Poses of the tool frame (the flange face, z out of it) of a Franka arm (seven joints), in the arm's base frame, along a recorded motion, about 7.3 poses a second.
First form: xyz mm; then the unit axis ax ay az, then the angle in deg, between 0 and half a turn.
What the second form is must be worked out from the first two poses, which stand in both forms.
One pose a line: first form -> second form
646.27 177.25 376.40 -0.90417 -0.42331 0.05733 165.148 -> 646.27 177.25 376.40 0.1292 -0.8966 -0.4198 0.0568
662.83 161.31 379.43 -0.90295 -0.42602 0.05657 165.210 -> 662.83 161.31 379.43 0.1287 -0.8954 -0.4225 0.0561
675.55 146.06 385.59 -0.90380 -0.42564 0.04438 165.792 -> 675.55 146.06 385.59 0.1237 -0.8969 -0.4224 0.0440
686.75 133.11 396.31 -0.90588 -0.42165 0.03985 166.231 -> 686.75 133.11 396.31 0.1199 -0.8994 -0.4186 0.0396
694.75 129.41 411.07 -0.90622 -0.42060 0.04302 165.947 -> 694.75 129.41 411.07 0.1223 -0.8994 -0.4174 0.0427
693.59 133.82 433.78 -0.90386 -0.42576 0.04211 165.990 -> 693.59 133.82 433.78 0.1220 -0.8971 -0.4226 0.0418
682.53 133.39 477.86 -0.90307 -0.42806 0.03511 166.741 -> 682.53 133.39 477.86 0.1154 -0.8970 -0.4252 0.0349
